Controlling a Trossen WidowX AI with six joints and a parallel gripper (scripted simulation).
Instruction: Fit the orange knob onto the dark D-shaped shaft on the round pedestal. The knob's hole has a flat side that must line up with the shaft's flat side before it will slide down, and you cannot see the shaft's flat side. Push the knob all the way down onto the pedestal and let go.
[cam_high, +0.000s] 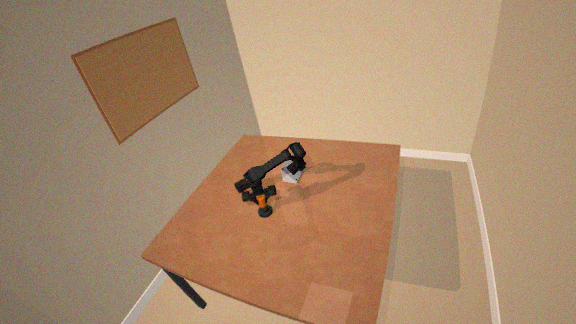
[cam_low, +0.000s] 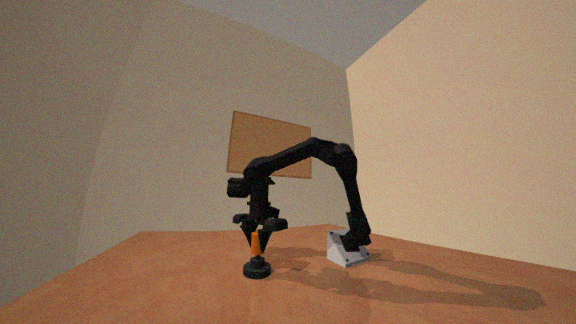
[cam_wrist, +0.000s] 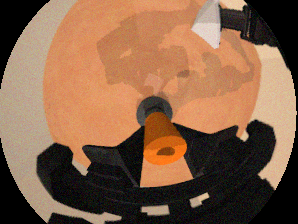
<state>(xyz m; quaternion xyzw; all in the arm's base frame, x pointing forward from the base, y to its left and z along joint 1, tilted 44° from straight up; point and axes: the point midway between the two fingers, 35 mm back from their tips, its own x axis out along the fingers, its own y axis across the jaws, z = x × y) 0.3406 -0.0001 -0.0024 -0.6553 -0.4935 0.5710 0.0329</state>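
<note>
The orange knob lies 2 cm above my gripper tip. Round my gripper tip: round dark pedestal 4 cm below.
</note>
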